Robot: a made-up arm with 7 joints. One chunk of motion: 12 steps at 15 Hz.
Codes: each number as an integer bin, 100 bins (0 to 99) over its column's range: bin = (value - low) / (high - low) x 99, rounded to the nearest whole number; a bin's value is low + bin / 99 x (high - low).
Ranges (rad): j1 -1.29..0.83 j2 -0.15..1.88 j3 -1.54..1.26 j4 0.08..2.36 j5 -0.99..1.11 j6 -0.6..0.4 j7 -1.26..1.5
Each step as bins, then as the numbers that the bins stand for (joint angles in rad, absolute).
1 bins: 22 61 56 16 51 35 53
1 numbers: -0.8189 1.1008 0.0438 0.4485 0.0918 -0.2465 0.2176
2 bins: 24 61 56 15 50 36 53
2 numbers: -0.7761 1.1008 0.0438 0.4255 0.0706 -0.2364 0.2176
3 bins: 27 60 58 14 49 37 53
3 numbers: -0.7118 1.0803 0.1004 0.4024 0.0494 -0.2263 0.2176
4 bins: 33 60 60 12 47 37 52
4 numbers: -0.5833 1.0803 0.1570 0.3564 0.0070 -0.2263 0.1897
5 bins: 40 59 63 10 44 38 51
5 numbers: -0.4334 1.0598 0.2418 0.3103 -0.0567 -0.2162 0.1618
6 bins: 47 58 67 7 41 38 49
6 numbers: -0.2835 1.0393 0.3549 0.2412 -0.1203 -0.2162 0.1061
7 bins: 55 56 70 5 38 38 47
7 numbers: -0.1122 0.9983 0.4398 0.1952 -0.1839 -0.2162 0.0503
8 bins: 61 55 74 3 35 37 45
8 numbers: 0.0163 0.9778 0.5529 0.1491 -0.2476 -0.2263 -0.0055
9 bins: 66 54 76 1 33 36 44
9 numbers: 0.1233 0.9573 0.6095 0.1030 -0.2900 -0.2364 -0.0333
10 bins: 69 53 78 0 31 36 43
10 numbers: 0.1876 0.9368 0.6661 0.0800 -0.3324 -0.2364 -0.0612
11 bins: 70 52 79 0 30 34 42
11 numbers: 0.2090 0.9163 0.6943 0.0800 -0.3536 -0.2566 -0.0891
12 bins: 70 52 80 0 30 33 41
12 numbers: 0.2090 0.9163 0.7226 0.0800 -0.3536 -0.2667 -0.1170
